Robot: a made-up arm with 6 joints.
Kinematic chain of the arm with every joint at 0, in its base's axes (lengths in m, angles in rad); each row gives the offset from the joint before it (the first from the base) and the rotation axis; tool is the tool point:
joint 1: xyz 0 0 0.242 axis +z
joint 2: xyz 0 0 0 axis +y
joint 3: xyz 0 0 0.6 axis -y
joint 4: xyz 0 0 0 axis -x
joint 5: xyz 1.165 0 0 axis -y
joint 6: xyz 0 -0.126 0 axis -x
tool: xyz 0 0 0
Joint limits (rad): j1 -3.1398..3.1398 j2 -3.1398..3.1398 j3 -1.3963..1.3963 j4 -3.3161..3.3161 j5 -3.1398..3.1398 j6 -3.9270..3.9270
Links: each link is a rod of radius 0.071 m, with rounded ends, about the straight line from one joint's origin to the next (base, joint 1, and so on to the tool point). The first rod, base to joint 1, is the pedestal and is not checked.
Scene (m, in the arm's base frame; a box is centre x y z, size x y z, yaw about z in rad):
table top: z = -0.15
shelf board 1: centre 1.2 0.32 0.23 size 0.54 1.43 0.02 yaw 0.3
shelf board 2: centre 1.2 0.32 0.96 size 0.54 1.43 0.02 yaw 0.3
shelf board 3: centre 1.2 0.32 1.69 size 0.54 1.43 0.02 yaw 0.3
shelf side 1: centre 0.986 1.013 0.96 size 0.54 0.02 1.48 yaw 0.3
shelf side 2: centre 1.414 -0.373 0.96 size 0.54 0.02 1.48 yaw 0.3
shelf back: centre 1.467 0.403 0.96 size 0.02 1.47 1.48 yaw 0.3
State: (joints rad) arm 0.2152 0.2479 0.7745 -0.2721 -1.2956 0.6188
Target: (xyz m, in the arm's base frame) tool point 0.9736 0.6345 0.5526
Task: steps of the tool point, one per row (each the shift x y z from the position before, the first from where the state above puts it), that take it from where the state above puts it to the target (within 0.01 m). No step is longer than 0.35 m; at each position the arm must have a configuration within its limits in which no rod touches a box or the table.
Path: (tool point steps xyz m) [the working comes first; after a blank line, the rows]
Joints at the target: 0.6782 0.0443 -0.1653 -0.3859 -1.2956 0.6188
Straight joint move there: touches shelf board 2.

1: -0.1459 -0.0509 0.0342
2: -0.1480 -0.0454 -0.0003
3: -0.1416 -0.0384 -0.0338
4: 0.0560 0.2004 -0.2598
5: -0.0475 0.1908 -0.2804
6: -0.1337 0.1338 -0.2872
7: 0.1081 0.0430 0.0291
8: 0.1230 0.0396 0.0006
9: 0.1329 0.0300 -0.0297

